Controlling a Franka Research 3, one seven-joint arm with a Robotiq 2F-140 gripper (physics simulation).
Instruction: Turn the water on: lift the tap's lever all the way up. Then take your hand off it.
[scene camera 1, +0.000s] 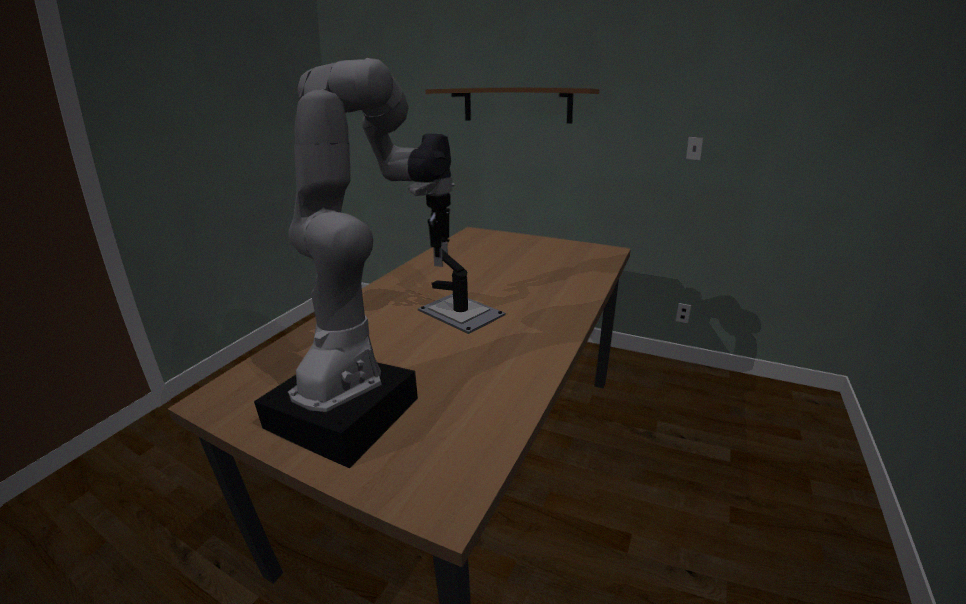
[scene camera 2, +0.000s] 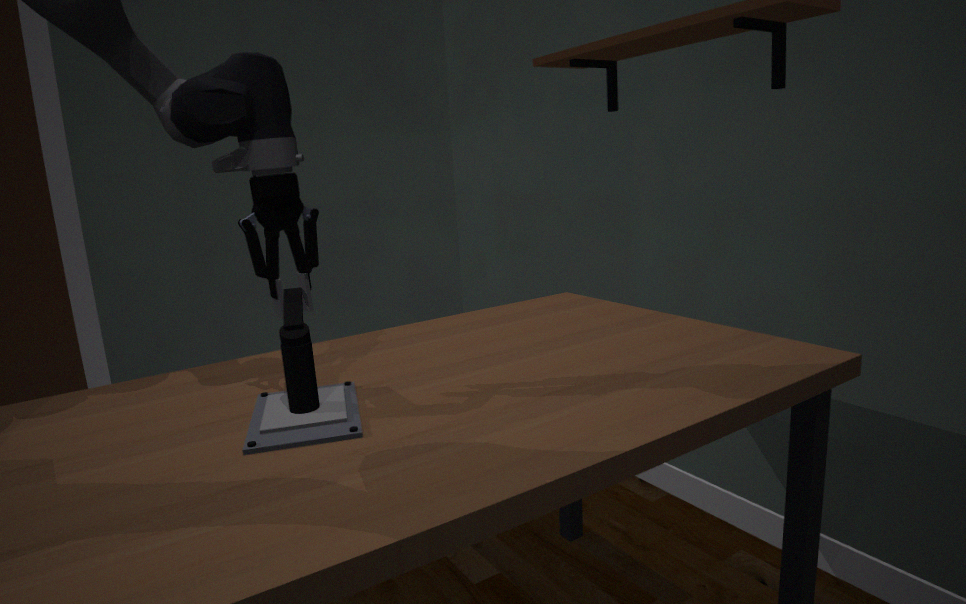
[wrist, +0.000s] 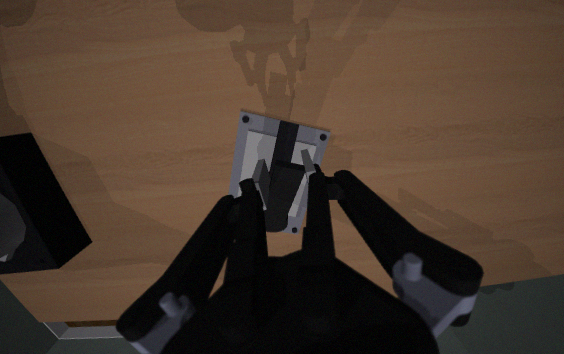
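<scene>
The black tap (scene camera 1: 460, 293) (scene camera 2: 299, 370) stands upright on a grey base plate (scene camera 1: 443, 319) (scene camera 2: 306, 436) (wrist: 260, 122). Its spout (scene camera 1: 442, 284) (wrist: 286, 140) points out level below the lever. The lever (scene camera 1: 453, 262) (scene camera 2: 292, 310) (wrist: 286, 195) slopes steeply upward from the top of the tap, its free end raised on the spout's side. My gripper (scene camera 1: 440, 257) (scene camera 2: 293, 299) (wrist: 285, 165) points down and is shut on the lever near its free end, with one grey pad on each side. Close contact of the pads is hard to see in the dim light.
The tap stands on a wooden table (scene camera 1: 498, 427) (scene camera 2: 498, 427) (wrist: 150, 75). The arm's black base block (scene camera 1: 381, 423) (wrist: 45, 210) sits at one end of the table. A wall shelf (scene camera 1: 512, 90) (scene camera 2: 683, 32) on black brackets hangs behind, above the table's height.
</scene>
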